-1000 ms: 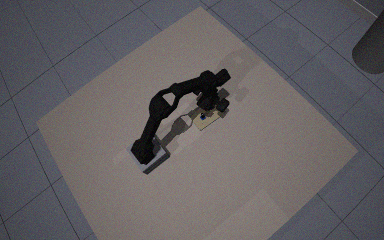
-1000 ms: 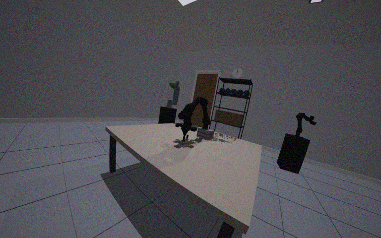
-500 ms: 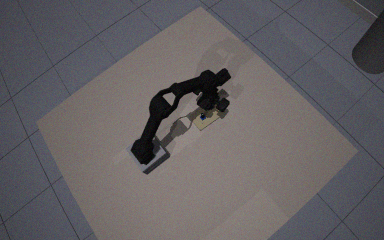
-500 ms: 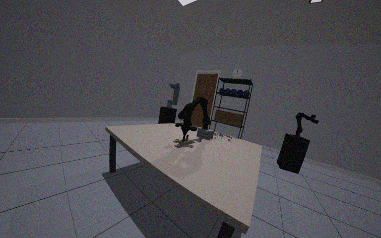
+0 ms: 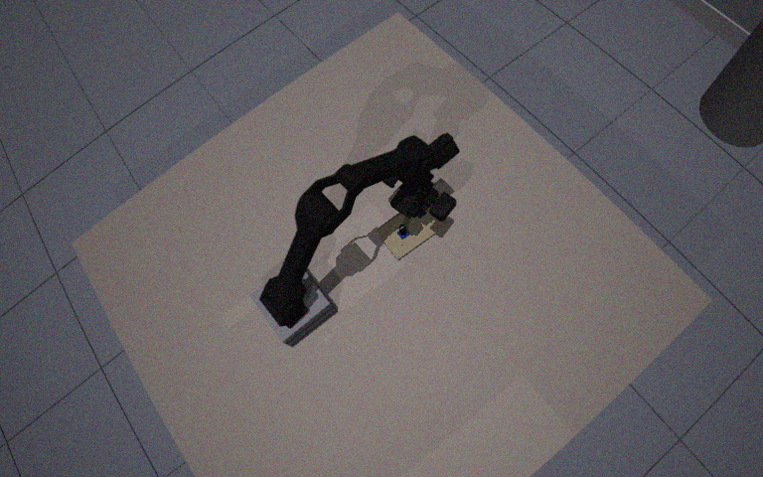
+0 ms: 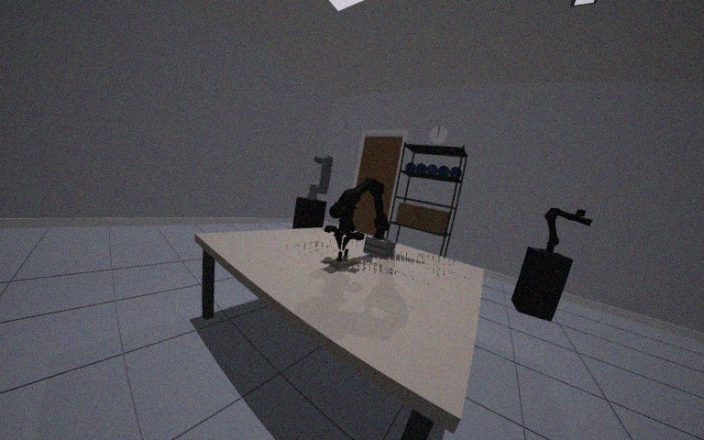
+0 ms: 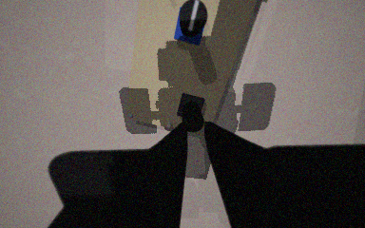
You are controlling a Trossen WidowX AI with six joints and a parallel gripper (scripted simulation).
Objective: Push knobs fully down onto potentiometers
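My gripper tip is now 70 mm past the dark knob, 10 mm to the left of it and 20 mm above it.
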